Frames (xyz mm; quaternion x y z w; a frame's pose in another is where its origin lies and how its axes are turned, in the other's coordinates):
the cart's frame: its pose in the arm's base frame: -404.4 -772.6 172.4 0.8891 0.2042 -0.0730 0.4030
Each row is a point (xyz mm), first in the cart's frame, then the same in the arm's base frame.
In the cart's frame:
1: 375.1 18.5 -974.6
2: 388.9 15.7 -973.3
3: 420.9 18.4 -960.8
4: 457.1 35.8 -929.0
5: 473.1 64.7 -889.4
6: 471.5 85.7 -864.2
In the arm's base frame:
1: -90.7 58.1 722.3
2: -79.3 63.0 715.4
3: -48.7 61.8 699.6
4: -7.5 38.8 679.7
5: 20.6 -3.0 668.6
6: 28.9 -34.7 666.7

